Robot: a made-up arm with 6 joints. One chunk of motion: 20 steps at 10 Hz.
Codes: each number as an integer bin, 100 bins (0 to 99) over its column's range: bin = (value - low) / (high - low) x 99, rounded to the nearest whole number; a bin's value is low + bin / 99 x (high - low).
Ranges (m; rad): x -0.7..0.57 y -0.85..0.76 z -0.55..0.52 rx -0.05..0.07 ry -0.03..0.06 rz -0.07..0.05
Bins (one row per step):
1: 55 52 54 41 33 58
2: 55 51 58 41 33 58
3: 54 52 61 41 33 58
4: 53 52 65 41 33 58
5: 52 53 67 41 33 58
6: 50 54 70 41 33 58
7: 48 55 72 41 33 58
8: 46 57 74 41 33 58
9: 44 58 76 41 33 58
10: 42 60 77 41 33 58
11: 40 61 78 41 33 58
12: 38 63 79 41 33 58
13: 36 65 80 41 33 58
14: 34 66 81 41 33 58
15: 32 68 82 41 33 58
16: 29 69 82 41 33 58
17: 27 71 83 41 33 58
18: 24 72 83 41 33 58
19: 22 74 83 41 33 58
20: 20 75 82 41 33 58
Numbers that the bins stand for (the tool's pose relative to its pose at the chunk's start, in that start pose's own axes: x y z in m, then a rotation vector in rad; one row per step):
1: 0.0056 -0.0043 0.0336 -0.0003 0.0000 0.0003
2: 0.0056 -0.0206 0.0769 -0.0003 0.0000 0.0003
3: -0.0073 -0.0043 0.1093 -0.0003 0.0000 0.0003
4: -0.0201 -0.0043 0.1525 -0.0003 0.0000 0.0003
5: -0.0329 0.0119 0.1741 -0.0003 0.0000 0.0003
6: -0.0586 0.0282 0.2066 -0.0003 0.0000 0.0003
7: -0.0842 0.0444 0.2282 -0.0003 0.0000 0.0003
8: -0.1099 0.0770 0.2498 -0.0003 0.0000 0.0003
9: -0.1356 0.0932 0.2714 -0.0003 0.0000 0.0003
10: -0.1612 0.1258 0.2822 -0.0003 0.0000 0.0003
11: -0.1869 0.1420 0.2930 -0.0003 0.0000 0.0003
12: -0.2125 0.1745 0.3038 -0.0003 0.0000 0.0003
13: -0.2382 0.2071 0.3146 -0.0003 0.0000 0.0003
14: -0.2638 0.2233 0.3255 -0.0003 0.0000 0.0003
15: -0.2895 0.2559 0.3363 -0.0003 0.0000 0.0003
16: -0.3280 0.2721 0.3363 -0.0003 0.0000 0.0003
17: -0.3536 0.3046 0.3471 -0.0003 0.0000 0.0003
18: -0.3921 0.3209 0.3471 -0.0003 0.0000 0.0003
19: -0.4178 0.3534 0.3471 -0.0003 0.0000 0.0003
20: -0.4434 0.3697 0.3363 -0.0003 0.0000 0.0003

